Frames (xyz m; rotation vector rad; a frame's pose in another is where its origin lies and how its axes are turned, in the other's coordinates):
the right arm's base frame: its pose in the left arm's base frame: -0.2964 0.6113 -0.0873 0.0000 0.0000 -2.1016
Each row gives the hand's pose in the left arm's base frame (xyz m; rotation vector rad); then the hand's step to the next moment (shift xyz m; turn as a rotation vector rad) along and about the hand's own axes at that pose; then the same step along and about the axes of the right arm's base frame.
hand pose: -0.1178 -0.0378 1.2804 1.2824 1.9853 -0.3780
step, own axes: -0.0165 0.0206 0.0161 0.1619 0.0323 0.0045
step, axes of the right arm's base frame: -0.0050 0.0303 0.0035 -0.0990 -0.0673 -0.1138
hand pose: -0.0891 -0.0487 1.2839 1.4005 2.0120 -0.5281
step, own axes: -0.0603 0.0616 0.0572 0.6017 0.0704 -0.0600
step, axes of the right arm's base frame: 0.0039 0.1034 0.0015 -0.3611 -0.3232 -0.3684
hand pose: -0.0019 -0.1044 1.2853 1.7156 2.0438 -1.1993
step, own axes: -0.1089 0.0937 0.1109 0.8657 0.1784 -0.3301
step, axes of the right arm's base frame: 0.0943 0.1485 -0.0447 -0.7394 -0.4219 -0.4068
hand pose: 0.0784 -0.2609 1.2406 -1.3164 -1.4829 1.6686
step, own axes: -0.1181 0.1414 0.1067 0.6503 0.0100 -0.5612
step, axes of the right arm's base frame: 0.1695 0.0719 -0.1068 -0.8252 -0.1756 -0.1615
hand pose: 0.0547 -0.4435 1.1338 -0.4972 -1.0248 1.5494
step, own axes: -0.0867 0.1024 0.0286 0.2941 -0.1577 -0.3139
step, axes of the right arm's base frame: 0.1051 -0.0063 -0.0880 -0.4560 0.0338 0.0283
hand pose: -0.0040 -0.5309 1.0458 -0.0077 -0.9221 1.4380
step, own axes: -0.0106 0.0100 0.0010 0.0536 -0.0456 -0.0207
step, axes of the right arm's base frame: 0.0102 -0.0026 -0.0102 -0.0613 0.0124 0.0383
